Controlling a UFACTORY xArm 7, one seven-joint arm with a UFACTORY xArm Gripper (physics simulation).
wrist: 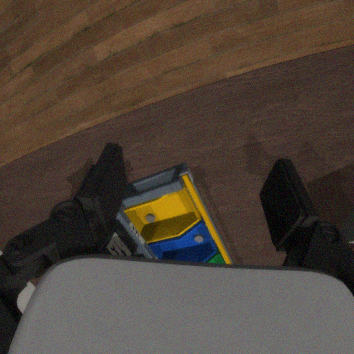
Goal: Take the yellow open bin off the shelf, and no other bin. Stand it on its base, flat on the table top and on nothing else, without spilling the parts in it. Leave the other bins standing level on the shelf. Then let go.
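Places are measured from the arm's base along level axes (x ahead, y down, z left), in metres.
Pixels of known places: gripper, fingertip midpoint: [196, 169].
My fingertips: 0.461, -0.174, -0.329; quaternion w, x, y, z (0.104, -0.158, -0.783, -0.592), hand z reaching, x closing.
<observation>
For each thing: its top centre in the pictures, then the offset to it from my fingertips, as dx, dy, dz. "spot": a spot on its surface instead. Level surfaces: height alone.
- yellow open bin, middle of its top: [154, 222] +0.163, +0.216, +0.208
- grey shelf, surface spot: [152, 193] spot: +0.139, +0.212, +0.134
- blue bin, middle of its top: [176, 255] +0.145, +0.216, +0.319
- green bin, middle of its top: [194, 282] +0.124, +0.216, +0.429
- yellow strip, middle of its top: [217, 242] +0.041, +0.232, +0.301
- dark table top, its level: dy +0.297
- black item with pale markings, middle of its top: [89, 281] +0.257, +0.073, +0.218
The yellow open bin [172, 209] sits on the grey shelf [152, 193], at its upper end in the wrist view, with a round grey part inside. A blue bin [182, 247] with a similar part is beside it, and a small piece of a green bin [217, 259] shows past that. The lower part of the shelf is hidden behind the grey gripper body. My gripper [196, 169] is wide open, with no thing held between its fingers. The left finger appears close to the shelf's left side in this view; the height between them is hard to tell.
A yellow strip [206, 216] runs along the shelf's right side. The dark table top [220, 115] has a curved edge, with wooden floor [100, 60] beyond it. A black item with pale markings [118, 245] shows left of the shelf, and a whitish object [25, 298] at lower left.
</observation>
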